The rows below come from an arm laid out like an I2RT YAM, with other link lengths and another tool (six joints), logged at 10 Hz.
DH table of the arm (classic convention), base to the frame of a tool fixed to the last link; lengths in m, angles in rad. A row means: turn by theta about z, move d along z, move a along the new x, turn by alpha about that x. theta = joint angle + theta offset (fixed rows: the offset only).
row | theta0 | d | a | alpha
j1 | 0 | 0.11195 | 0.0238 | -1.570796
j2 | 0 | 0 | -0.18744 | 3.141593
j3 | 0.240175 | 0 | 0.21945 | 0
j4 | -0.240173 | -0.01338 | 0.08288 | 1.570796
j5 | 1.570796 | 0.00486 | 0 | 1.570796
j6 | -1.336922 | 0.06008 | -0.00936 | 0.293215
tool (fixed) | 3.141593 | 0.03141 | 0 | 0
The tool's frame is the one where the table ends.
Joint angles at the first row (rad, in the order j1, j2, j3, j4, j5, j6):
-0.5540, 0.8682, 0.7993, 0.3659, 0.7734, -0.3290
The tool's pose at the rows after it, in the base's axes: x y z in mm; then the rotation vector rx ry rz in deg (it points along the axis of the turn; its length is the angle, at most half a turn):
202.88, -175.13, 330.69, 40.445, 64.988, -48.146
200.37, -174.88, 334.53, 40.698, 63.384, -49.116
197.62, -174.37, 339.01, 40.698, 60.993, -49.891
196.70, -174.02, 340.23, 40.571, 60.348, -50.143
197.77, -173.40, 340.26, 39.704, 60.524, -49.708
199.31, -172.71, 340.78, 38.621, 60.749, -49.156
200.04, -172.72, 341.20, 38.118, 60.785, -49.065
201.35, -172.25, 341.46, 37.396, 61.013, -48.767
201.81, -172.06, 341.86, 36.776, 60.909, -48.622
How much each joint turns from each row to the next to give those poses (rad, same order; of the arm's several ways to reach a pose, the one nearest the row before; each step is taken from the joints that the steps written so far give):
0.0056, -0.0212, -0.0117, 0.0472, -0.0023, -0.0122
0.0007, -0.0004, -0.0034, 0.0371, 0.0166, -0.0165
0.0001, 0.0003, -0.0098, 0.0590, 0.0127, -0.0171
0.0000, -0.0013, -0.0044, 0.0184, 0.0020, -0.0072
0.0000, -0.0017, -0.0035, 0.0033, -0.0160, -0.0007
0.0000, -0.0002, -0.0011, 0.0026, -0.0201, -0.0008
-0.0008, 0.0024, 0.0000, 0.0057, -0.0085, -0.0031
0.0009, 0.0015, 0.0000, 0.0022, -0.0122, -0.0023
-0.0013, 0.0003, -0.0030, 0.0092, -0.0107, -0.0029

